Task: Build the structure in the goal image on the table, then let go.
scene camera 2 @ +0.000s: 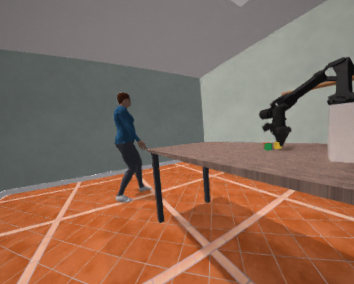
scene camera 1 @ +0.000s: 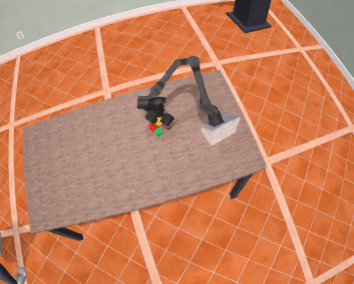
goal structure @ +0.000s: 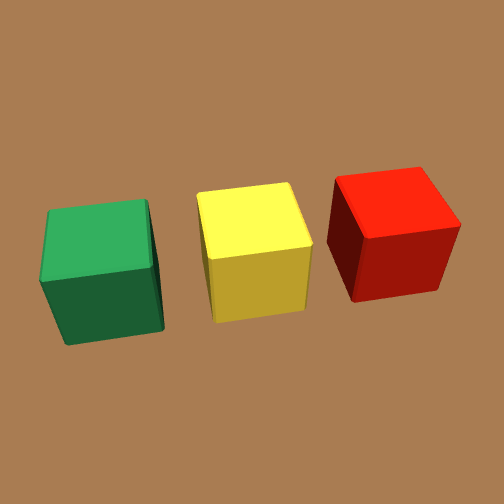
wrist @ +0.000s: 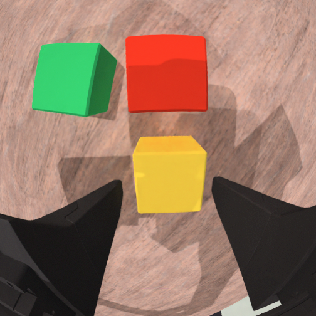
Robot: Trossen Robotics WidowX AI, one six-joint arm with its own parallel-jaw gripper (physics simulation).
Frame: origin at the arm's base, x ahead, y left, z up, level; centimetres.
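Seen in the pictures: gripper, between the fingertips: (scene camera 2: 280, 145) (scene camera 1: 159, 120); arm's base, origin of its link: (scene camera 1: 217, 123).
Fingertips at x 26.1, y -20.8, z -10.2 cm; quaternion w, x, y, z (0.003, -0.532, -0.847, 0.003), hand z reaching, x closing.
Note:
Pixels of each thing's top centre, then the offset from my fingertips to it. Level surfaces: height alone.
- yellow cube, centre of its top: (scene camera 1: 158, 119) (scene camera 2: 277, 142) dx +0.9, dy +0.5, dz +1.8 cm
- red cube, centre of its top: (scene camera 1: 152, 125) dx +5.4, dy +2.7, dz +1.8 cm
- green cube, centre of its top: (scene camera 1: 158, 130) (scene camera 2: 268, 143) dx +3.7, dy +7.0, dz +1.8 cm
- wooden table, height of its surface: dz -1.5 cm
A yellow cube (scene camera 1: 159, 121) (scene camera 2: 277, 146) (wrist: 170, 181) rests on the table between my fingertips, with a gap on each side. My gripper (wrist: 167, 185) is open around it, low over the table. A red cube (scene camera 1: 153, 127) (wrist: 167, 74) sits on the table beyond the yellow cube in the wrist view, apart from it by a narrow gap. A green cube (scene camera 1: 158, 132) (scene camera 2: 268, 146) (wrist: 67, 79) sits left of the red one in the wrist view, slightly turned, with a small gap between them.
The wooden table (scene camera 1: 100, 170) (scene camera 2: 225, 155) bears the cubes. The arm's light base block (scene camera 1: 221, 130) (scene camera 2: 341, 132) stands at one end of it. A person in a blue top (scene camera 2: 125, 125) stands by the table's far end in scene camera 2.

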